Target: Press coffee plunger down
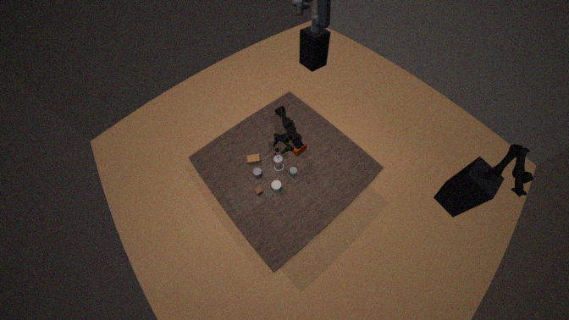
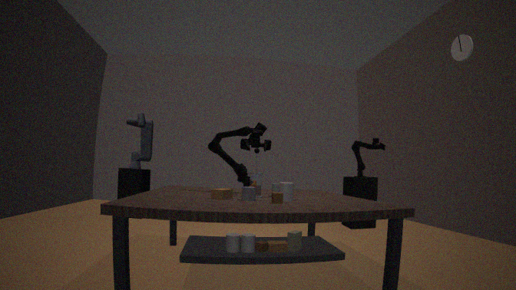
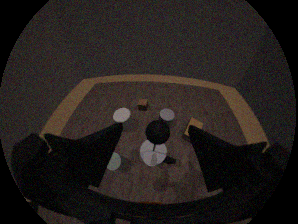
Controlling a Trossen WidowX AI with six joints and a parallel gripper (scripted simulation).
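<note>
Now: the coffee press 1 cm behind my gripper tip, 2 cm to the right of it and 14 cm below it. From my gripper tip the other things lie so: grey cup (18 cm ahead, 5 cm to the right, 24 cm below); then greenish cup (6 cm behind, 13 cm to the left, 24 cm below).
</note>
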